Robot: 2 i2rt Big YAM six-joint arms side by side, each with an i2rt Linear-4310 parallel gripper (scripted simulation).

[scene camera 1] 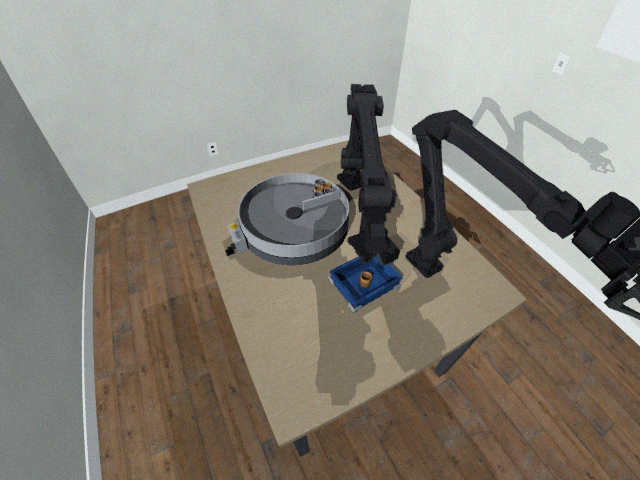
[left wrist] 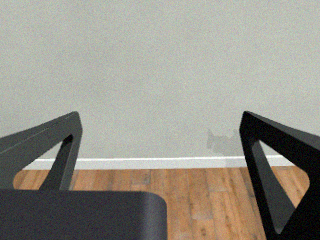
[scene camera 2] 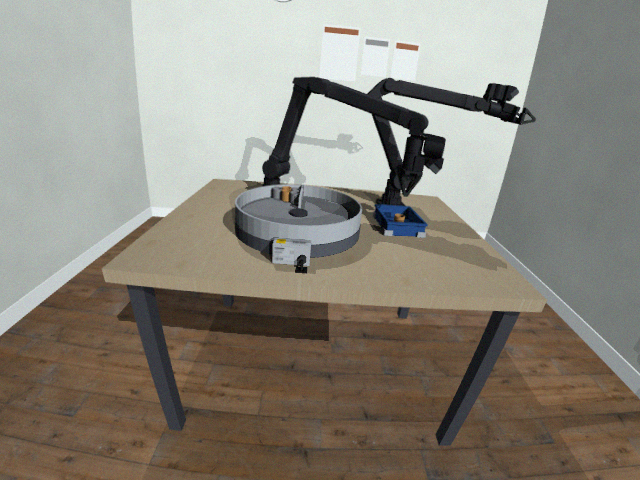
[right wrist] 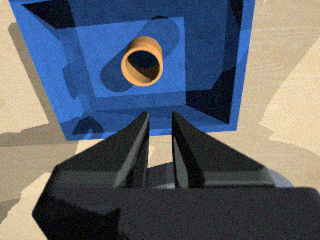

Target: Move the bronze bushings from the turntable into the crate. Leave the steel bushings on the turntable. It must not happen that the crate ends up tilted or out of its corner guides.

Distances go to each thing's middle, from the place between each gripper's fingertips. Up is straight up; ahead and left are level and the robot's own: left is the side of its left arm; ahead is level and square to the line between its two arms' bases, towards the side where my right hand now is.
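With the blue crate (scene camera 1: pixel 347 275), my right hand is 110 mm above it and 20 mm past it. From my left hand, the crate is 430 mm below, 560 mm to the right and 250 mm ahead. Going by its middle, the crate is nearer to my right hand than to my left hand.
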